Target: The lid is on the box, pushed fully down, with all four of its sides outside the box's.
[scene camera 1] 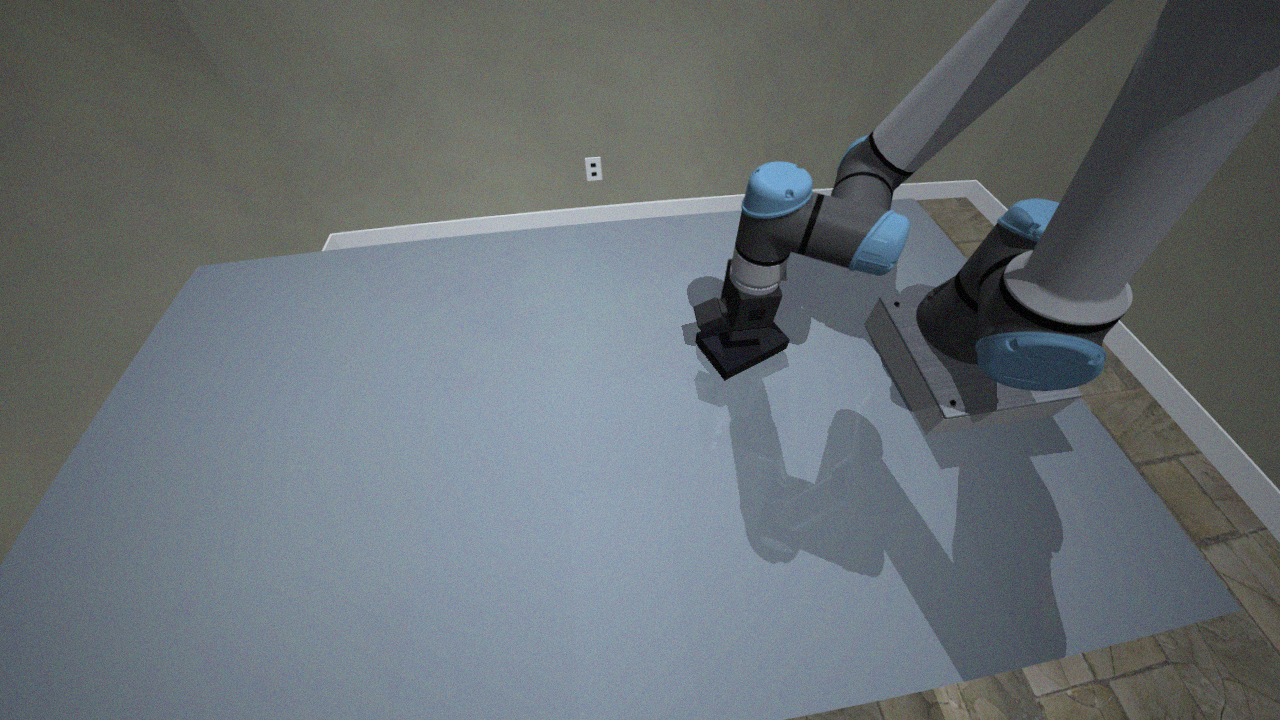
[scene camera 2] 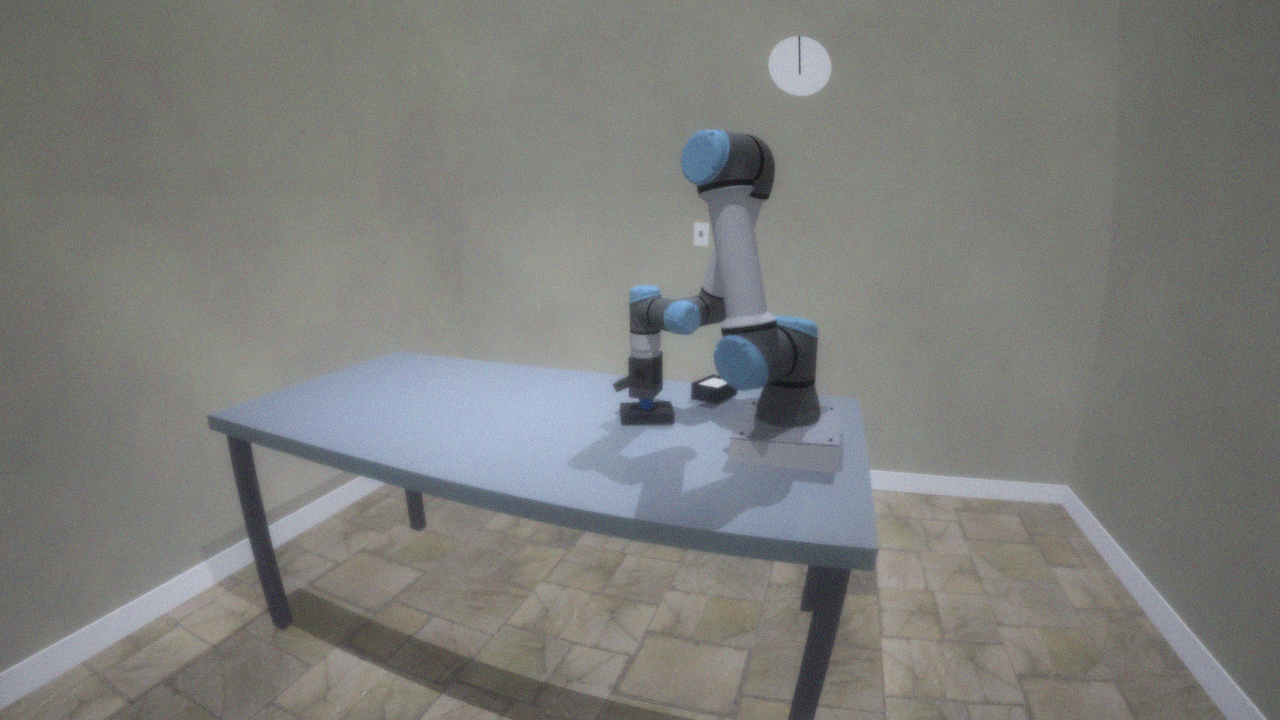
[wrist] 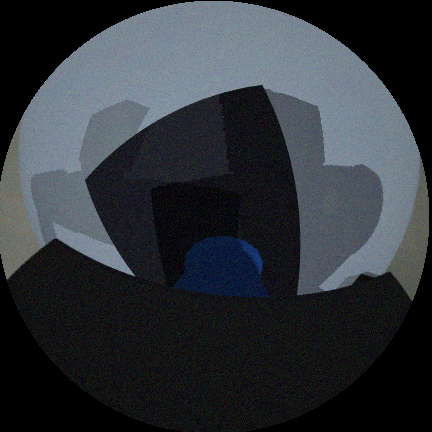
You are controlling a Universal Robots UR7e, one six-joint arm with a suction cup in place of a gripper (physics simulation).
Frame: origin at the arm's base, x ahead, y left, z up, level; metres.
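Seen in the pictures: end effector, tool point: [scene camera 2: 646,411] [wrist: 224,252]; arm's base, origin of the base link: [scene camera 1: 962,326] [scene camera 2: 788,415].
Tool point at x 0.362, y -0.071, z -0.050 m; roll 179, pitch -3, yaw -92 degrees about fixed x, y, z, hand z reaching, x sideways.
Offsets run from my tool point to a thing's top centre. Level surfaces: height alone.
The black rectangular lid @(0.004 m back, 0.009 m left, 0.017 m up) [scene camera 1: 729,360] [scene camera 2: 657,418] [wrist: 180,155] is at the blue suction cup of my gripper [scene camera 2: 646,403] [wrist: 225,265], its flat top against the cup. It looks level and is very low, at or just above the table; the frames do not show whether it touches. The black box @(0.129 m back, 0.261 m right, 0.027 m up) [scene camera 2: 698,392], with a white inside, stands uncovered behind and to the right of the lid in scene camera 2, apart from it. In scene camera 1 the box is hidden behind the arm's wrist. It does not show in the wrist view. The lid's underside is hidden.
The blue-grey table @(0.020 m down) [scene camera 1: 447,402] [scene camera 2: 429,429] [wrist: 215,45] lies under the lid and box. The arm's base plate [scene camera 1: 1011,402] [scene camera 2: 747,437] is at the right, near the table's end. The back wall stands close behind the table.
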